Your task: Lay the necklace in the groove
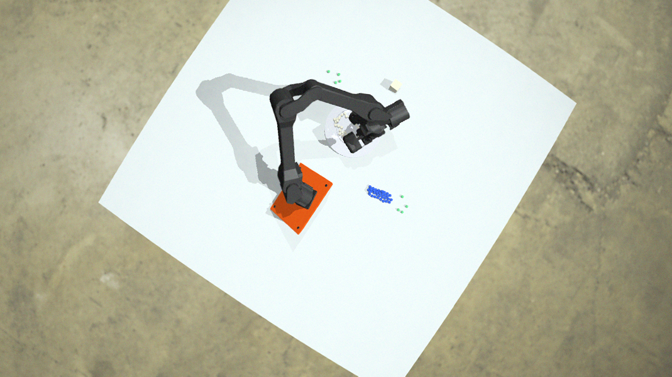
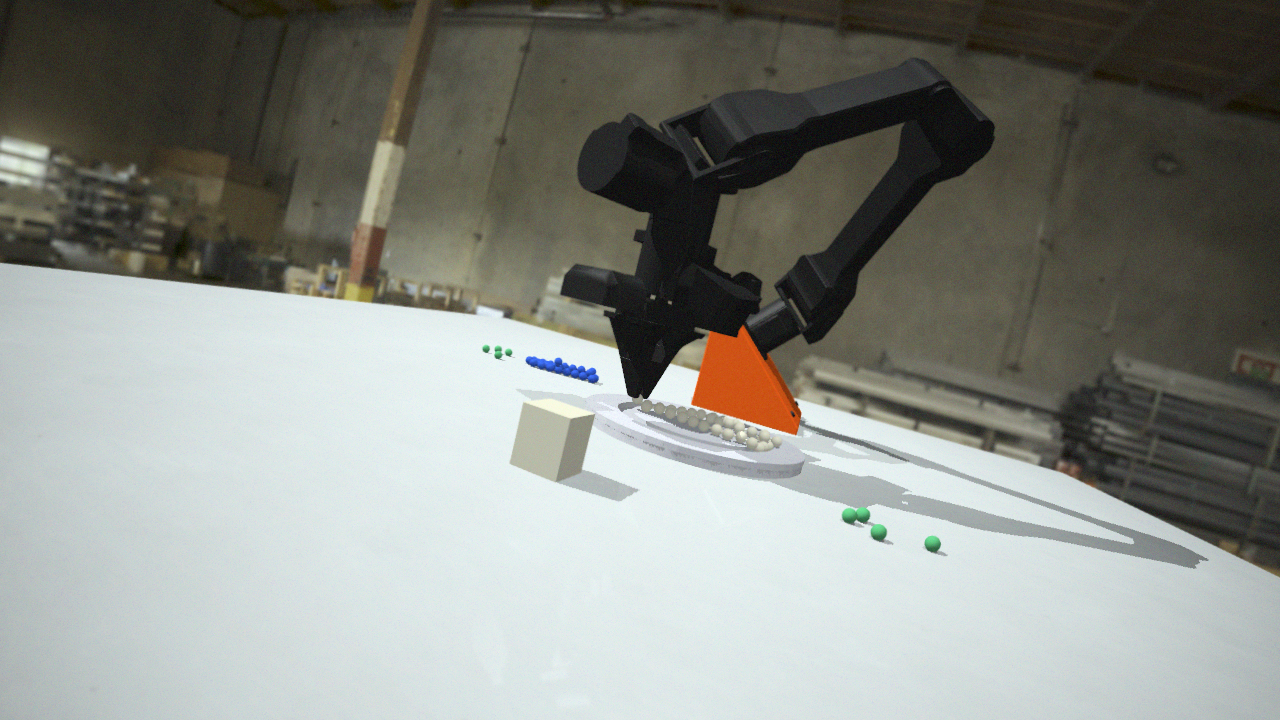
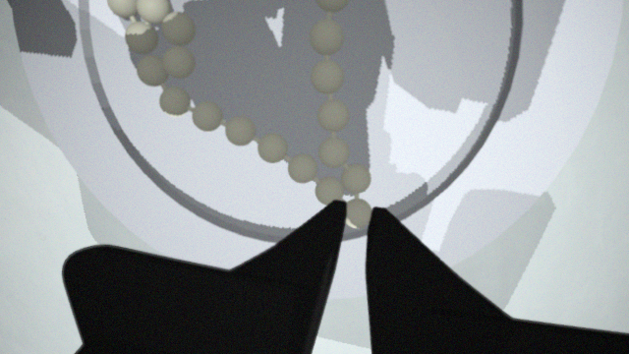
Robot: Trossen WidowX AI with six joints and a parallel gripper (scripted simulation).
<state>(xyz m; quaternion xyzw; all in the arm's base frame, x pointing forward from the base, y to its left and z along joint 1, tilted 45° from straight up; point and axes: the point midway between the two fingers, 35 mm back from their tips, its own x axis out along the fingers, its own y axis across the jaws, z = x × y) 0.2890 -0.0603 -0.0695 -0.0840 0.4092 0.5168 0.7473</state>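
The round bead board lies 60 mm to the left of my gripper tip and 10 mm below it. The rest, counted from my gripper tip: cream cube 200 mm ahead, 10 mm to the right.
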